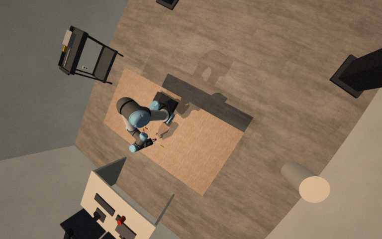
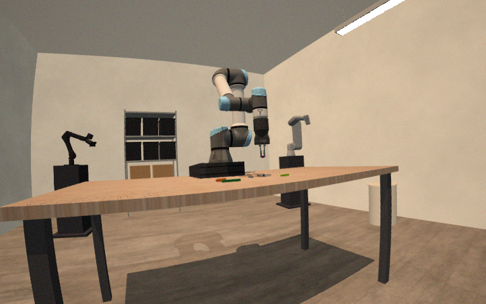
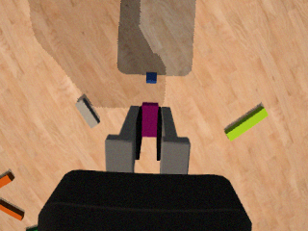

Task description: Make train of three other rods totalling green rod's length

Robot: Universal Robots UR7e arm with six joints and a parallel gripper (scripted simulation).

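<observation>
Now: hand 11 cm above the small blue rod, 2 cm past it and 1 cm to the right of it. Also, from my hand: lime rod: 11 cm below, 8 cm to the left, 6 cm ahead; magenta rod: 1 cm below; grey rod: 11 cm below, 7 cm to the right, 1 cm behind.
</observation>
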